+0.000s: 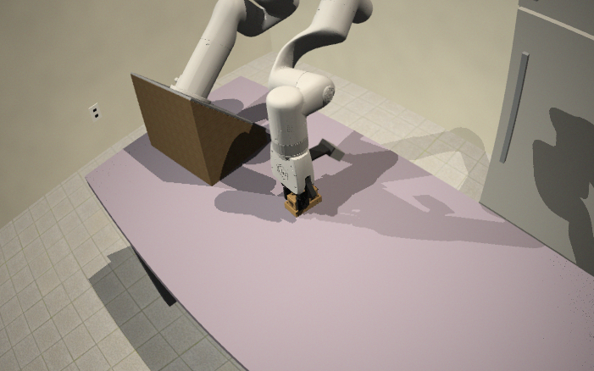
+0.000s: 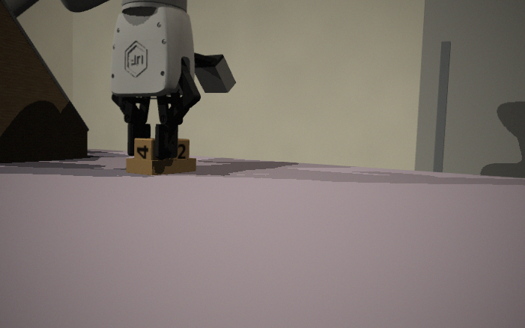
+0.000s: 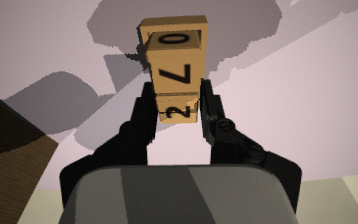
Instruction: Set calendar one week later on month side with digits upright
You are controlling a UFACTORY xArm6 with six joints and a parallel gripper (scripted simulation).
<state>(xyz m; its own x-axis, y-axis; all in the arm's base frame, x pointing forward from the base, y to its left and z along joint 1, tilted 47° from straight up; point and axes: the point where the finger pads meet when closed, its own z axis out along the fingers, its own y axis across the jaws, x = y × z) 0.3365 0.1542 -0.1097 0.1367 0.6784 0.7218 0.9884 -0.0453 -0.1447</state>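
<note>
Now: the cube 1 cm below my hand. Also, from my hand: wooden calendar tray (2 cm to the left, 3 cm below).
</note>
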